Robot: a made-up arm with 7 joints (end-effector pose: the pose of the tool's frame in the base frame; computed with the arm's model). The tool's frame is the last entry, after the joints.
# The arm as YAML. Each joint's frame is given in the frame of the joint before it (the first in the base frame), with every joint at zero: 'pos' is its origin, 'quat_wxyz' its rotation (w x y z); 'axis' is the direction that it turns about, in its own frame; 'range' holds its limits. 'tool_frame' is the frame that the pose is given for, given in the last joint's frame.
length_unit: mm
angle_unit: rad
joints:
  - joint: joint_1
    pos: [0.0, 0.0, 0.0]
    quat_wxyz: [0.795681, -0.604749, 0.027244, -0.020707]
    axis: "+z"
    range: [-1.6, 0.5]
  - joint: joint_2
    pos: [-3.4, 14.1, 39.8]
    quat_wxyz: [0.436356, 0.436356, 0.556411, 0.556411]
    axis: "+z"
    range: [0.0, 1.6]
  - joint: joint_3
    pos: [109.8, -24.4, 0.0]
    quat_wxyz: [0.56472, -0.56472, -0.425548, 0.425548]
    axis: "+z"
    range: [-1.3, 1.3]
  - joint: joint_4
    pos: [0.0, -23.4, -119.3]
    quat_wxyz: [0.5, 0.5, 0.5, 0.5]
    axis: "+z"
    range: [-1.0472, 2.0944]
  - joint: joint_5
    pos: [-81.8, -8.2, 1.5]
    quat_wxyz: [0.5, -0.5, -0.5, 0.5]
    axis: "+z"
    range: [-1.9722, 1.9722]
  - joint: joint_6
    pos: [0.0, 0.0, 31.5]
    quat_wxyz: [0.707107, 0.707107, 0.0, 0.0]
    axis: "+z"
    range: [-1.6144, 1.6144]
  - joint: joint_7
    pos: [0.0, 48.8, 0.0]
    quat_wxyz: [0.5, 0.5, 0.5, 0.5]
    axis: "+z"
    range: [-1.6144, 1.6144]
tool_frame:
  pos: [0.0, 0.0, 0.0]
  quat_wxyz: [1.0, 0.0, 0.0, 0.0]
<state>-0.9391 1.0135 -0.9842 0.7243 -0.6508 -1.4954 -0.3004</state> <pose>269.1 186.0 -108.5 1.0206 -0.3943 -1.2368</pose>
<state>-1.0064 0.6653 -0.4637 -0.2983 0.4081 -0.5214 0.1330</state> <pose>248.0 29.0 -38.1 1.7841 -0.6332 -1.5821</pose>
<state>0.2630 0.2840 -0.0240 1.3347 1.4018 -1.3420 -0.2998</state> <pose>-131.9 103.1 -330.8 -0.4185 0.4264 -1.8777</pose>
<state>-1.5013 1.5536 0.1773 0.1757 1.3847 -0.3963 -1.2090</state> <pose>142.3 239.1 220.6 2.1950 -0.2517 0.8621</pose>
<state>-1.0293 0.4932 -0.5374 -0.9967 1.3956 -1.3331 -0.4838</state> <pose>147.9 -0.8 -73.0 -3.0301 0.5266 -1.6085</pose>
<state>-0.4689 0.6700 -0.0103 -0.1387 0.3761 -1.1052 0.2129</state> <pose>197.1 122.7 -117.3 1.6558 -0.7897 -1.4522</pose>
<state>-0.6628 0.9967 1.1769 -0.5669 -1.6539 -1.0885 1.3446</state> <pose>47.0 264.5 43.5 -2.7243 -0.1494 1.3067</pose>
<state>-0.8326 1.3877 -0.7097 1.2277 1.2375 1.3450 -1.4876</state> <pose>166.5 368.1 0.1 1.9624 0.1480 2.4868</pose>
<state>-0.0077 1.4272 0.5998 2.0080 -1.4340 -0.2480 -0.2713</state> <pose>-63.0 411.3 -53.5 -0.1272 -0.0048 1.7909</pose>
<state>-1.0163 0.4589 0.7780 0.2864 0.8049 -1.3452 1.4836</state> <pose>270.0 167.7 -35.4 -2.0107 -0.5627 2.6525</pose>
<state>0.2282 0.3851 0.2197 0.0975 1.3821 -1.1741 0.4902</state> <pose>31.3 141.1 -274.5 1.2719 -0.0120 -0.8368</pose>
